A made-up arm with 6 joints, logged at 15 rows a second.
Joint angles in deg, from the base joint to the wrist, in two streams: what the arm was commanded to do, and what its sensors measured. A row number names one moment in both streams.
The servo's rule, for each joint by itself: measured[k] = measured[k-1] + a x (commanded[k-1-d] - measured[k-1]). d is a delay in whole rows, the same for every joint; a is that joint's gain. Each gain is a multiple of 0.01, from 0.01 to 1. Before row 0 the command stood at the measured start. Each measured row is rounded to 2 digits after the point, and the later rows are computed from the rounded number. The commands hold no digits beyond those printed.
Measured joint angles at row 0: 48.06 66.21 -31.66 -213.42 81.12 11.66
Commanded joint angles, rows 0 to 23: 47.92 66.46 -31.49 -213.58 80.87 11.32; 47.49 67.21 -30.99 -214.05 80.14 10.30; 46.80 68.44 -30.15 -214.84 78.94 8.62; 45.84 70.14 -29.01 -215.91 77.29 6.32; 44.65 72.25 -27.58 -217.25 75.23 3.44; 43.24 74.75 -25.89 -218.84 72.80 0.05; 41.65 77.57 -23.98 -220.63 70.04 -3.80; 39.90 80.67 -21.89 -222.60 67.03 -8.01; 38.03 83.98 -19.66 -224.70 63.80 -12.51; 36.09 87.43 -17.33 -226.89 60.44 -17.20; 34.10 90.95 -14.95 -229.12 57.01 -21.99; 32.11 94.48 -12.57 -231.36 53.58 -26.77; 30.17 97.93 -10.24 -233.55 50.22 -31.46; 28.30 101.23 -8.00 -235.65 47.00 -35.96; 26.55 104.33 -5.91 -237.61 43.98 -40.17; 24.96 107.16 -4.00 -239.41 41.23 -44.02; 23.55 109.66 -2.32 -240.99 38.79 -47.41; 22.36 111.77 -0.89 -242.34 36.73 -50.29; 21.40 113.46 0.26 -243.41 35.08 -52.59; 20.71 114.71 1.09 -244.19 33.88 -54.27; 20.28 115.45 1.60 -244.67 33.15 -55.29; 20.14 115.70 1.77 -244.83 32.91 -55.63; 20.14 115.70 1.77 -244.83 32.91 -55.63; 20.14 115.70 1.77 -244.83 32.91 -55.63
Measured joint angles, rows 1 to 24: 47.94 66.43 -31.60 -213.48 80.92 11.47; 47.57 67.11 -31.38 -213.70 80.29 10.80; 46.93 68.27 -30.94 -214.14 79.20 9.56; 46.03 69.90 -30.25 -214.83 77.65 7.71; 44.88 71.94 -29.29 -215.77 75.69 5.28; 43.52 74.38 -28.07 -216.97 73.35 2.30; 41.97 77.16 -26.60 -218.40 70.67 -1.18; 40.25 80.21 -24.90 -220.04 67.72 -5.07; 38.41 83.49 -23.01 -221.86 64.54 -9.31; 36.48 86.92 -20.97 -223.82 61.22 -13.81; 34.50 90.43 -18.80 -225.89 57.81 -18.47; 32.52 93.95 -16.56 -228.02 54.38 -23.20; 30.57 97.41 -14.28 -230.18 51.01 -27.91; 28.69 100.73 -12.02 -232.31 47.76 -32.50; 26.91 103.86 -9.82 -234.38 44.70 -36.87; 25.29 106.73 -7.72 -236.34 41.89 -40.95; 23.85 109.28 -5.78 -238.15 39.38 -44.63; 22.61 111.45 -4.02 -239.78 37.23 -47.86; 21.61 113.20 -2.48 -241.20 35.49 -50.56; 20.86 114.51 -1.19 -242.37 34.19 -52.67; 20.38 115.33 -0.19 -243.27 33.35 -54.16; 20.18 115.65 0.52 -243.88 32.99 -55.00; 20.15 115.69 0.97 -244.25 32.93 -55.36; 20.14 115.70 1.26 -244.48 32.91 -55.51
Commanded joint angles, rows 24 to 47: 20.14 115.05 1.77 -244.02 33.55 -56.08; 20.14 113.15 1.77 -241.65 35.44 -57.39; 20.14 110.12 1.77 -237.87 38.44 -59.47; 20.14 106.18 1.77 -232.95 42.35 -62.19; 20.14 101.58 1.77 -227.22 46.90 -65.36; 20.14 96.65 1.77 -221.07 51.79 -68.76; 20.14 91.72 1.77 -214.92 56.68 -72.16; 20.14 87.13 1.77 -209.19 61.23 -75.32; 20.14 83.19 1.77 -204.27 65.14 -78.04; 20.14 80.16 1.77 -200.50 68.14 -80.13; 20.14 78.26 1.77 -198.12 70.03 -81.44; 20.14 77.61 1.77 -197.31 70.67 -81.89; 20.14 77.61 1.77 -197.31 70.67 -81.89; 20.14 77.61 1.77 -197.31 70.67 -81.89; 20.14 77.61 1.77 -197.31 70.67 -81.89; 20.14 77.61 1.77 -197.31 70.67 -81.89; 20.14 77.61 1.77 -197.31 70.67 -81.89; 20.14 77.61 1.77 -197.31 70.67 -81.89; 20.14 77.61 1.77 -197.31 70.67 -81.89; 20.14 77.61 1.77 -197.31 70.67 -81.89; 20.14 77.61 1.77 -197.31 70.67 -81.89; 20.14 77.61 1.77 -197.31 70.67 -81.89; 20.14 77.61 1.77 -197.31 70.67 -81.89; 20.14 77.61 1.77 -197.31 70.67 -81.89
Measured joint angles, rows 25 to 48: 20.14 115.13 1.44 -244.30 33.43 -55.83; 20.14 113.41 1.56 -243.27 35.06 -56.72; 20.14 110.55 1.64 -241.16 37.80 -58.29; 20.14 106.75 1.69 -237.96 41.49 -60.51; 20.14 102.25 1.72 -233.77 45.87 -63.27; 20.14 97.38 1.74 -228.82 50.67 -66.40; 20.14 92.46 1.75 -223.40 55.54 -69.68; 20.14 87.82 1.76 -217.86 60.15 -72.89; 20.14 83.79 1.76 -212.56 64.19 -75.83; 20.14 80.63 1.76 -207.86 67.39 -78.28; 20.14 78.57 1.76 -204.06 69.53 -80.08; 20.14 77.73 1.76 -201.43 70.45 -81.11; 20.14 77.63 1.76 -199.82 70.63 -81.55; 20.14 77.61 1.76 -198.84 70.66 -81.74; 20.14 77.61 1.76 -198.24 70.67 -81.83; 20.14 77.61 1.76 -197.88 70.67 -81.86; 20.14 77.61 1.76 -197.66 70.67 -81.88; 20.14 77.61 1.76 -197.52 70.67 -81.89; 20.14 77.61 1.76 -197.44 70.67 -81.89; 20.14 77.61 1.76 -197.39 70.67 -81.89; 20.14 77.61 1.76 -197.36 70.67 -81.89; 20.14 77.61 1.76 -197.34 70.67 -81.89; 20.14 77.61 1.76 -197.33 70.67 -81.89; 20.14 77.61 1.76 -197.32 70.67 -81.89
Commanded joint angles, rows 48 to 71: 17.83 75.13 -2.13 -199.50 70.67 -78.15; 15.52 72.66 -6.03 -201.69 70.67 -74.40; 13.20 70.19 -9.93 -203.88 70.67 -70.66; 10.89 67.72 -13.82 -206.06 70.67 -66.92; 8.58 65.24 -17.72 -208.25 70.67 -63.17; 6.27 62.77 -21.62 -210.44 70.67 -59.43; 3.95 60.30 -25.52 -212.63 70.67 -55.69; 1.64 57.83 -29.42 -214.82 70.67 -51.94; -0.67 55.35 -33.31 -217.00 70.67 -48.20; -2.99 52.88 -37.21 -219.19 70.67 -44.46; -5.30 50.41 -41.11 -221.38 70.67 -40.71; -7.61 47.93 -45.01 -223.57 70.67 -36.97; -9.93 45.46 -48.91 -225.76 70.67 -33.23; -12.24 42.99 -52.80 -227.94 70.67 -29.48; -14.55 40.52 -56.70 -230.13 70.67 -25.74; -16.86 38.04 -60.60 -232.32 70.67 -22.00; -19.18 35.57 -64.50 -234.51 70.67 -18.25; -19.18 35.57 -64.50 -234.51 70.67 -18.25; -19.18 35.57 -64.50 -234.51 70.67 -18.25; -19.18 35.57 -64.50 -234.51 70.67 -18.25; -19.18 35.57 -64.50 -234.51 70.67 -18.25; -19.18 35.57 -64.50 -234.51 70.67 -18.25; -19.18 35.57 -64.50 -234.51 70.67 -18.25; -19.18 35.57 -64.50 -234.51 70.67 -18.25
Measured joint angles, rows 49 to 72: 18.22 75.45 0.36 -198.17 70.67 -79.76; 15.98 73.02 -1.94 -199.54 70.67 -76.70; 13.67 70.56 -4.82 -201.23 70.67 -73.26; 11.36 68.09 -8.06 -203.11 70.67 -69.65; 9.05 65.61 -11.54 -205.11 70.67 -65.96; 6.74 63.14 -15.17 -207.19 70.67 -62.24; 4.42 60.67 -18.90 -209.31 70.67 -58.51; 2.11 58.20 -22.69 -211.46 70.67 -54.77; -0.20 55.72 -26.51 -213.62 70.67 -51.03; -2.52 53.25 -30.36 -215.79 70.67 -47.29; -4.83 50.78 -34.23 -217.97 70.67 -43.54; -7.14 48.30 -38.11 -220.15 70.67 -39.80; -9.46 45.83 -42.00 -222.34 70.67 -36.06; -11.77 43.36 -45.89 -224.52 70.67 -32.31; -14.08 40.89 -49.78 -226.71 70.67 -28.57; -16.39 38.41 -53.68 -228.90 70.67 -24.83; -18.71 35.94 -57.58 -231.09 70.67 -21.08; -19.10 35.62 -60.07 -232.42 70.67 -19.47; -19.17 35.58 -61.66 -233.24 70.67 -18.77; -19.18 35.57 -62.68 -233.74 70.67 -18.47; -19.18 35.57 -63.34 -234.04 70.67 -18.34; -19.18 35.57 -63.76 -234.22 70.67 -18.29; -19.18 35.57 -64.03 -234.33 70.67 -18.27; -19.18 35.57 -64.20 -234.40 70.67 -18.26
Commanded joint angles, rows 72 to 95: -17.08 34.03 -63.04 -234.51 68.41 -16.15; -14.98 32.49 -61.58 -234.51 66.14 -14.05; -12.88 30.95 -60.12 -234.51 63.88 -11.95; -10.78 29.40 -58.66 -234.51 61.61 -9.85; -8.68 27.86 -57.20 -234.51 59.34 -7.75; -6.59 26.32 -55.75 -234.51 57.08 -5.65; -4.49 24.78 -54.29 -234.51 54.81 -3.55; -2.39 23.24 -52.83 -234.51 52.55 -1.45; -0.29 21.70 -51.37 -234.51 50.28 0.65; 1.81 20.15 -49.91 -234.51 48.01 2.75; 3.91 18.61 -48.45 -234.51 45.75 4.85; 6.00 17.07 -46.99 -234.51 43.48 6.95; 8.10 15.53 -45.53 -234.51 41.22 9.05; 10.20 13.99 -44.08 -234.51 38.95 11.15; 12.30 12.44 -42.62 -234.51 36.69 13.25; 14.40 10.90 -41.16 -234.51 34.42 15.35; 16.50 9.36 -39.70 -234.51 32.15 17.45; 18.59 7.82 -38.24 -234.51 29.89 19.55; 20.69 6.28 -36.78 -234.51 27.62 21.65; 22.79 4.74 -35.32 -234.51 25.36 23.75; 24.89 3.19 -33.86 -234.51 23.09 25.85; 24.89 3.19 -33.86 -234.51 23.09 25.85; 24.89 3.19 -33.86 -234.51 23.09 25.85; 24.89 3.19 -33.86 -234.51 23.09 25.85
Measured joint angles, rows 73 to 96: -17.44 34.23 -63.78 -234.44 68.84 -17.06; -15.40 32.72 -62.99 -234.47 66.65 -15.34; -13.31 31.18 -61.96 -234.49 64.41 -13.41; -11.21 29.63 -60.77 -234.50 62.14 -11.38; -9.11 28.09 -59.48 -234.50 59.87 -9.31; -7.02 26.55 -58.14 -234.50 57.61 -7.22; -4.92 25.01 -56.75 -234.50 55.34 -5.13; -2.82 23.47 -55.34 -234.50 53.08 -3.03; -0.72 21.93 -53.91 -234.50 50.81 -0.93; 1.38 20.38 -52.47 -234.50 48.54 1.17; 3.48 18.84 -51.02 -234.50 46.28 3.27; 5.57 17.30 -49.57 -234.50 44.01 5.37; 7.67 15.76 -48.12 -234.50 41.75 7.47; 9.77 14.22 -46.67 -234.50 39.48 9.57; 11.87 12.67 -45.21 -234.50 37.22 11.67; 13.97 11.13 -43.75 -234.50 34.95 13.77; 16.07 9.59 -42.29 -234.50 32.68 15.87; 18.16 8.05 -40.83 -234.50 30.42 17.97; 20.26 6.51 -39.37 -234.50 28.15 20.07; 22.36 4.97 -37.91 -234.50 25.89 22.17; 24.46 3.42 -36.45 -234.50 23.62 24.27; 24.82 3.22 -35.52 -234.50 23.19 25.17; 24.88 3.19 -34.92 -234.50 23.11 25.56; 24.89 3.19 -34.54 -234.50 23.09 25.73
